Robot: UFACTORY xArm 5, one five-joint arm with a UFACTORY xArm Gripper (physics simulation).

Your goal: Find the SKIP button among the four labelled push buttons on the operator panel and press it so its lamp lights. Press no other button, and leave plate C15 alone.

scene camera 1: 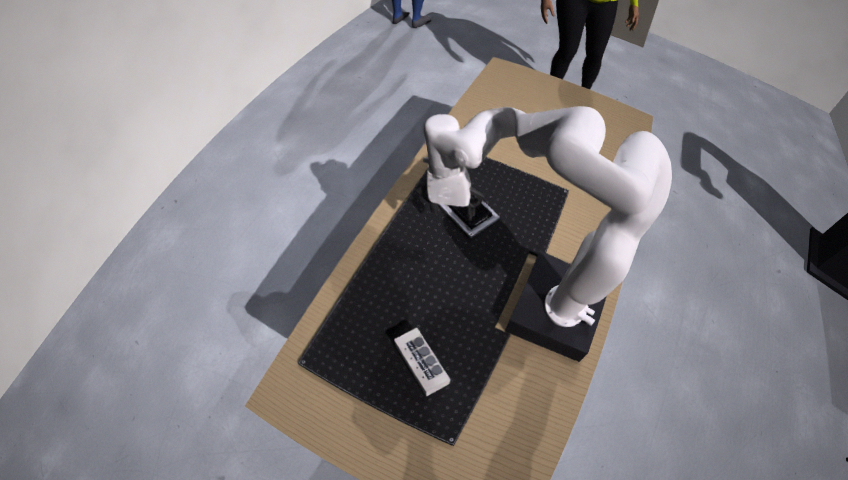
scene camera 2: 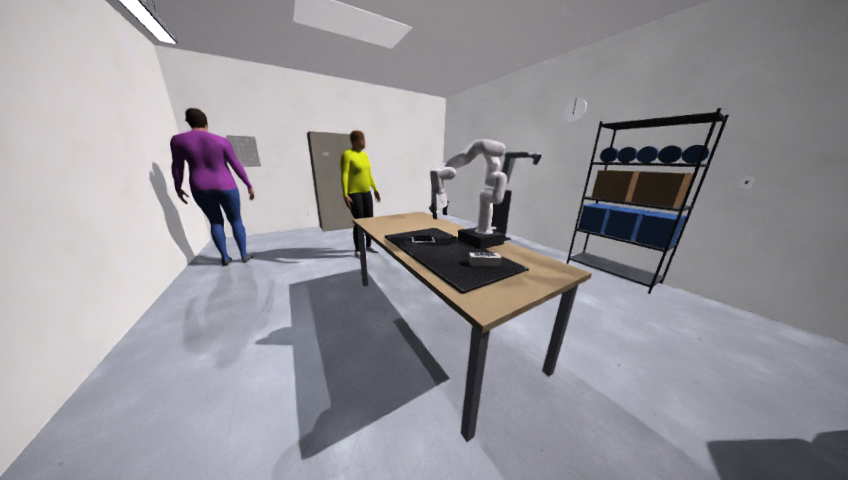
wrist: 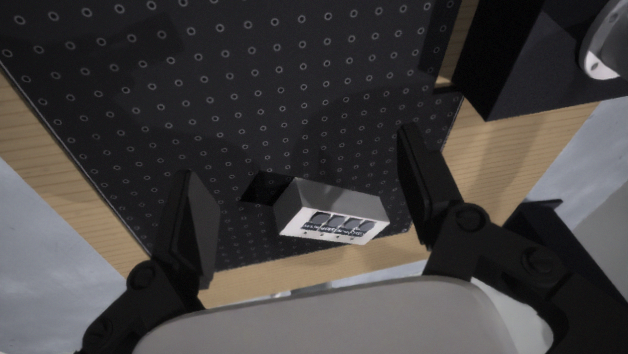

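Seen in the pictures: gripper, fingertip midpoint: [scene camera 1: 453, 214] [scene camera 2: 440, 217] [wrist: 299, 169]; arm's base, link origin: [scene camera 1: 565, 306] [scene camera 2: 483, 232].
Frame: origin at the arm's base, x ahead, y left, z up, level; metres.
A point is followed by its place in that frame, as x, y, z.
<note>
The white operator panel [scene camera 1: 439, 384] @(0.151, 0.371, -0.012) [scene camera 2: 484, 261] @(0.248, 0.373, -0.036) [wrist: 342, 194] @(0.216, 0.312, -0.051) sits on the black mat near its front end. Its four round grey buttons [wrist: 335, 221] @(0.238, 0.320, -0.008) stand in a row, with dark labels and small dark lamp dots beside them. The labels are too blurred to tell which is SKIP. No lamp looks lit. A dark plate with a light frame [scene camera 1: 471, 233] @(0.361, -0.066, -0.051) [scene camera 2: 423, 242] @(0.436, -0.081, -0.057) lies at the mat's far end; its label is unreadable. My gripper [scene camera 2: 440, 212] @(0.367, 0.032, 0.146) [wrist: 299, 169] @(0.367, 0.032, 0.146) is open and empty, raised near the plate and well away from the panel. Its housing partly hides the plate in scene camera 1.
The perforated black mat [scene camera 1: 380, 297] @(0.443, 0.257, -0.064) [scene camera 2: 452, 276] @(0.470, 0.421, -0.064) [wrist: 240, 70] @(0.372, 0.114, -0.064) lies on a wooden table [scene camera 1: 321, 410] @(0.354, 0.617, -0.077) [scene camera 2: 505, 303] @(0.358, 0.684, -0.077). My arm's black base block [scene camera 1: 535, 303] @(0.076, 0.045, 0.003) [wrist: 520, 70] @(0.109, 0.061, 0.003) stands beside the mat. A person in yellow [scene camera 2: 357, 169] stands beyond the table; another in purple [scene camera 2: 205, 160] stands farther left.
</note>
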